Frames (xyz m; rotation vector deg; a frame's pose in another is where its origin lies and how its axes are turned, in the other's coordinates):
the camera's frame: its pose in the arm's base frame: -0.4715 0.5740 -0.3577 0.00 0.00 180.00
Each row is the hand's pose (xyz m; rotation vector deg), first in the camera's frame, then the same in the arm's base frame.
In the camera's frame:
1: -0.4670 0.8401 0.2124 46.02 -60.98 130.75
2: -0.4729 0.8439 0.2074 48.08 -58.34 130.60
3: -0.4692 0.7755 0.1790 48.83 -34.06 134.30
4: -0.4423 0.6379 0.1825 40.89 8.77 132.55
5: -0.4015 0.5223 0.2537 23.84 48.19 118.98
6: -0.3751 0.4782 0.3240 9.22 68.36 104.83
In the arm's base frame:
1: -0.0045 -0.2661 -0.1453 -47.32 -35.71 -29.92
2: 0.0014 -0.2699 -0.1503 -45.36 -37.39 -30.45
3: -0.0023 -0.2015 -0.1787 -26.57 -38.10 -34.05
4: -0.0292 -0.0639 -0.1752 7.02 -32.75 -41.63
5: -0.0700 0.0517 -0.1040 40.79 -20.18 -50.87
6: -0.0964 0.0958 -0.0337 60.81 -8.20 -57.50

